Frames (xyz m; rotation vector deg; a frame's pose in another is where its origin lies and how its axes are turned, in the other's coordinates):
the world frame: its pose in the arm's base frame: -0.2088 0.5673 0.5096 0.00 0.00 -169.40
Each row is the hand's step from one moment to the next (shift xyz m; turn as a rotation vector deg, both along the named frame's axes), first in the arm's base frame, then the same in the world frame.
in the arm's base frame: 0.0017 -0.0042 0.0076 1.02 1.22 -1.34
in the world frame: -0.0009 0.0044 0.0076 -1.23 -1.01 -1.34
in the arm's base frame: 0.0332 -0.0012 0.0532 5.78 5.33 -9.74
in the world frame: -0.0324 0.0073 0.0532 -6.66 -4.18 -9.74
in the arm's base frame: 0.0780 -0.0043 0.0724 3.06 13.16 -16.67
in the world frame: -0.0759 0.0186 0.0724 -5.43 -12.37 -16.67
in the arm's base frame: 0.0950 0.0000 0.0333 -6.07 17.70 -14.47
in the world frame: -0.0934 0.0175 0.0333 2.71 -18.51 -14.47
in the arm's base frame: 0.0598 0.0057 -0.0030 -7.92 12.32 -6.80
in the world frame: -0.0598 0.0054 -0.0030 5.52 -13.57 -6.80
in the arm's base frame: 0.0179 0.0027 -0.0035 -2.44 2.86 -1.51
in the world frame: -0.0181 0.0006 -0.0035 1.87 -3.26 -1.51
